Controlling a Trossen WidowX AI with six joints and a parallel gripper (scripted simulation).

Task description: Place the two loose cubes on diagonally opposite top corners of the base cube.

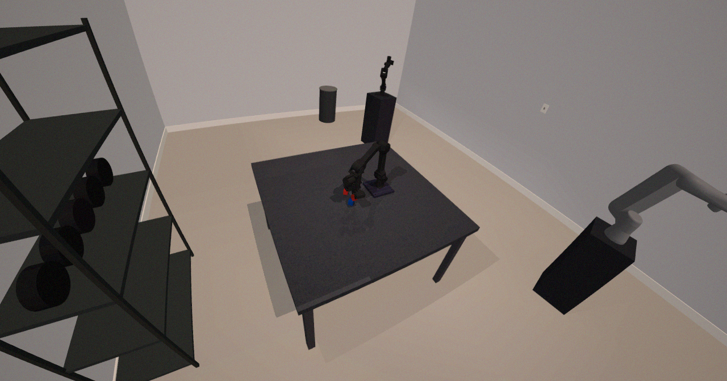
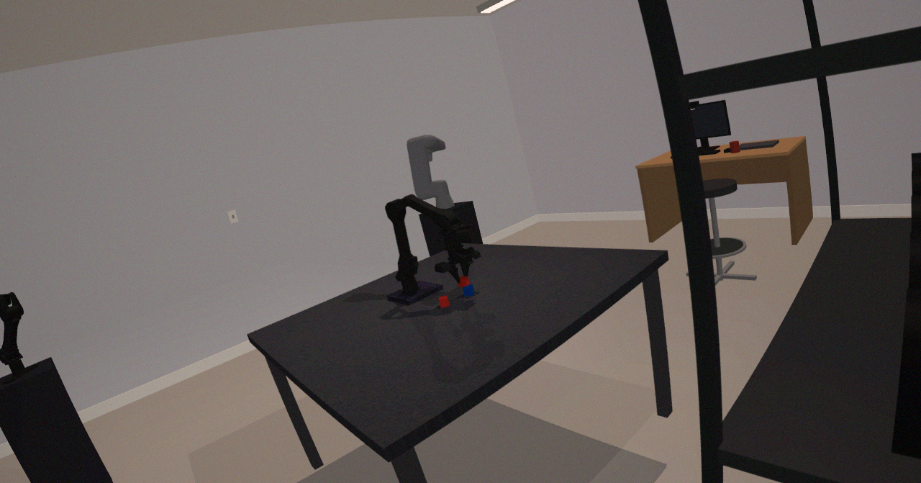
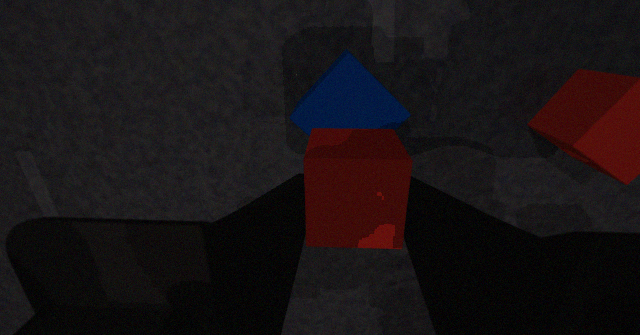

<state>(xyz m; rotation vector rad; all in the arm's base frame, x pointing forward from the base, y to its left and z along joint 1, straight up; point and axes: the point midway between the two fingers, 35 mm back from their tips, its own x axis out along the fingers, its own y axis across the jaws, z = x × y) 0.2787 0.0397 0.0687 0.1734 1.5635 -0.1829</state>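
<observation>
Now: gripper tip 4 cm above the blue cube and 2 cm short of it.
</observation>
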